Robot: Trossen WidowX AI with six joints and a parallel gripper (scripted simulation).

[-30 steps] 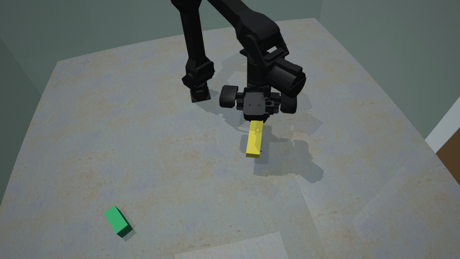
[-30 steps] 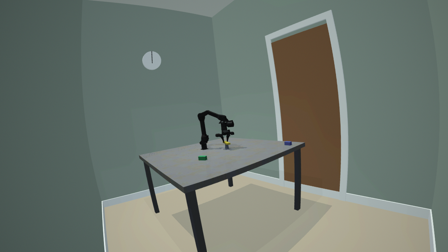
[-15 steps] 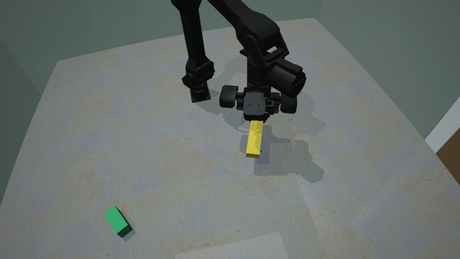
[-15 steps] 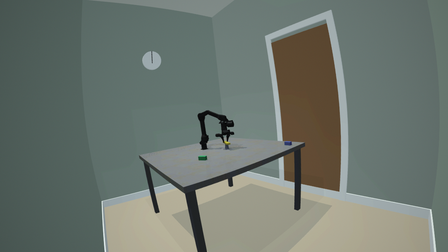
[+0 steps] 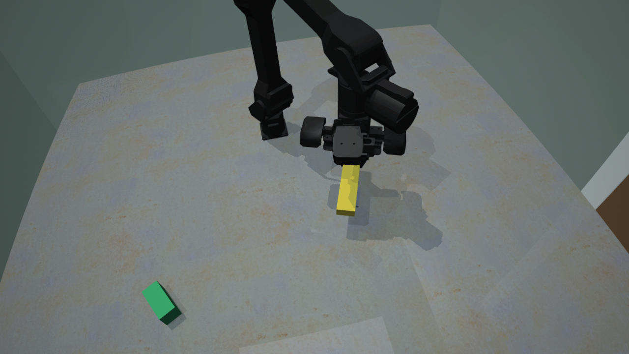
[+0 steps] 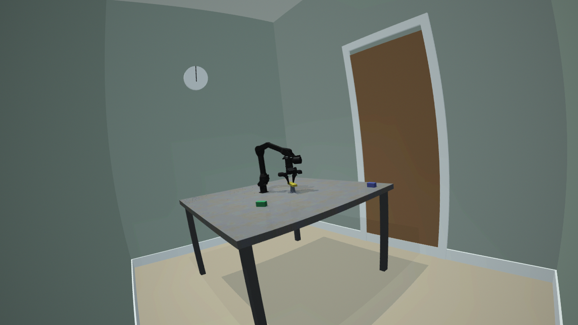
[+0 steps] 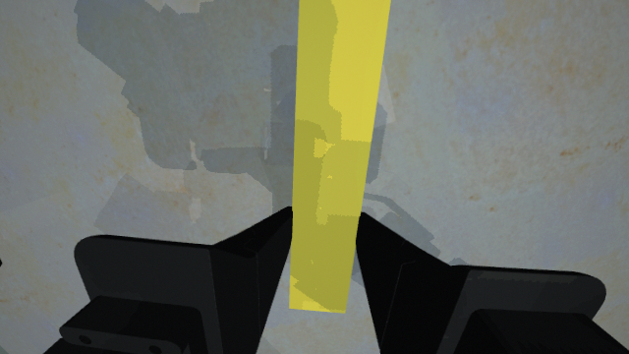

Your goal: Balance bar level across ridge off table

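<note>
The yellow bar lies 3 cm ahead of my gripper tip and 1 cm to the right of it. The rest, counted from my gripper tip: blue block (52 cm ahead, 37 cm to the left, 5 cm below); green block (18 cm ahead, 39 cm to the right, 5 cm below).
</note>
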